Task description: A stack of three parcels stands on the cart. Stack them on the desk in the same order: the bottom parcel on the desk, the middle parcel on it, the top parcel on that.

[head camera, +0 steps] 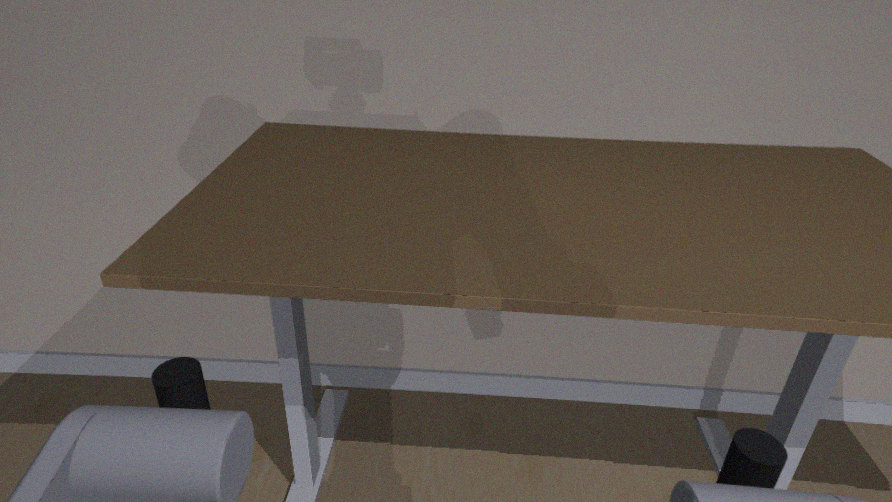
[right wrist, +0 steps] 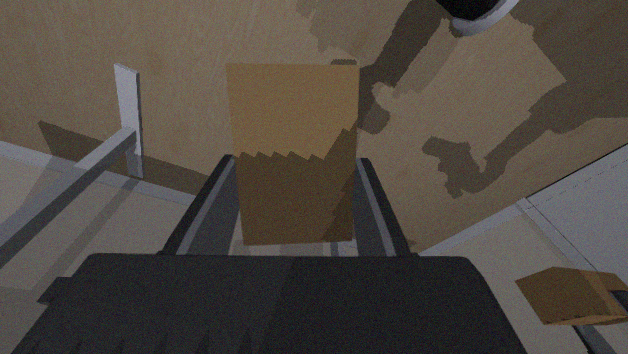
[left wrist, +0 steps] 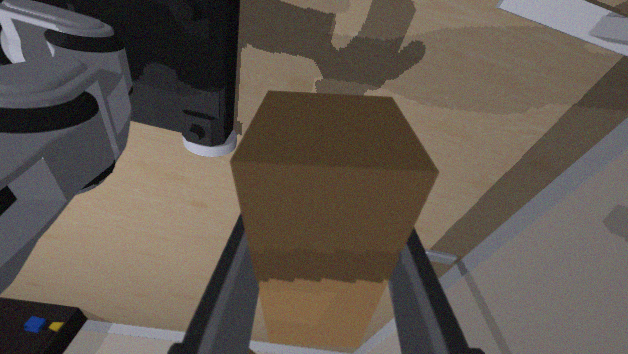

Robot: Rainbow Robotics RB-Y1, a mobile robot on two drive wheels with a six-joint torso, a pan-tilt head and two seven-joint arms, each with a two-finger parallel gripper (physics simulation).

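Places are measured from the robot's base along level axes (x ahead, y left, z up), in centimetres.
Where they show: left gripper, fingertip midpoint: (left wrist: 322,219); right gripper, fingertip midpoint: (right wrist: 297,169).
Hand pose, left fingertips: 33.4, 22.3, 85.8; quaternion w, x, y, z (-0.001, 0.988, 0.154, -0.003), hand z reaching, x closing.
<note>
Each offset is from my left fingertips to the centre of the thing, as dx, dy, dz. Level surfaces: height alone.
My left gripper (left wrist: 322,219) is shut on a brown parcel {+0.4, -1.6, +0.0} (left wrist: 336,207) (right wrist: 562,296), which sits between its two fingers above the floor. My right gripper (right wrist: 297,169) is shut on another brown parcel {-1.2, -43.8, -3.6} (right wrist: 294,107), its faces part lit and part in shadow. Which places in the stack these two had, I cannot tell. The desk {dz +9.3} (head camera: 374,206) has a brown top and grey legs and stands in front of me in the head view; no parcel shows on it. Both grippers are outside the head view. The cart and a third parcel do not show in these views.
Parts of my left arm (head camera: 156,452) and right arm (head camera: 752,458) show low in the head view, in front of the desk's near edge. A wall is behind the desk. A dark box (left wrist: 37,312) with blue and yellow patches is at the left wrist view's lower left.
</note>
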